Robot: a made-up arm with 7 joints.
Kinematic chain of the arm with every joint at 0, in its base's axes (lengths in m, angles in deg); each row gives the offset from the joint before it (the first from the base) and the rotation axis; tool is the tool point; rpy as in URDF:
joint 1: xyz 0 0 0.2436 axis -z
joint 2: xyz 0 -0.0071 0.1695 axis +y
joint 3: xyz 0 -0.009 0.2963 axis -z
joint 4: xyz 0 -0.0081 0.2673 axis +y
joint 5: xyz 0 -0.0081 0.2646 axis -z
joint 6: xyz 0 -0.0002 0.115 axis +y
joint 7: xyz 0 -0.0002 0.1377 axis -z
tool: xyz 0 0 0 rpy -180 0 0
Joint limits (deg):
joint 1: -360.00..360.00
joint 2: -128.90..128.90
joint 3: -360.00..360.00
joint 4: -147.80..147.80
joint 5: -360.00..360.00
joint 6: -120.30..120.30
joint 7: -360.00..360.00
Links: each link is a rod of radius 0.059 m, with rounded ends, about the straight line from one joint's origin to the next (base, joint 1, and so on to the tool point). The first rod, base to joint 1, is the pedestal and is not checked.
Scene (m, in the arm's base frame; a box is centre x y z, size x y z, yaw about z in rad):
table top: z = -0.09
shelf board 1: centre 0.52 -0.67 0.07 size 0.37 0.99 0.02 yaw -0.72
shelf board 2: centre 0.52 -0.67 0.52 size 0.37 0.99 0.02 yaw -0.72
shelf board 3: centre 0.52 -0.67 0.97 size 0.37 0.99 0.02 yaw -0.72
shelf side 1: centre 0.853 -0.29 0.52 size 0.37 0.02 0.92 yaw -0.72
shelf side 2: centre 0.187 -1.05 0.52 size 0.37 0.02 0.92 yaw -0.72
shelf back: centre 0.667 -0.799 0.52 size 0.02 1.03 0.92 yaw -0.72
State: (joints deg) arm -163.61 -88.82 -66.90 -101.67 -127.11 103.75 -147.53
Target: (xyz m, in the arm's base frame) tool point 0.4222 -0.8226 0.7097
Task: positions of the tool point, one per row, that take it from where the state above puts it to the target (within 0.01 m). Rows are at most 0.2 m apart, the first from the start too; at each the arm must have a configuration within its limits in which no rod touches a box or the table.
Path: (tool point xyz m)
1: 0.5111 0.0448 0.3016
2: 0.5042 -0.0543 0.3880
3: 0.4674 -0.1366 0.4668
4: 0.4119 -0.1946 0.5348
5: 0.3670 -0.3387 0.5723
6: 0.2591 -0.4654 0.6301
7: 0.0998 -0.5398 0.7097
8: 0.1729 -0.6153 0.7215
9: 0.2459 -0.6792 0.7315
10: 0.3137 -0.7338 0.7359
11: 0.3730 -0.7812 0.7301
12: 0.4222 -0.8226 0.7096

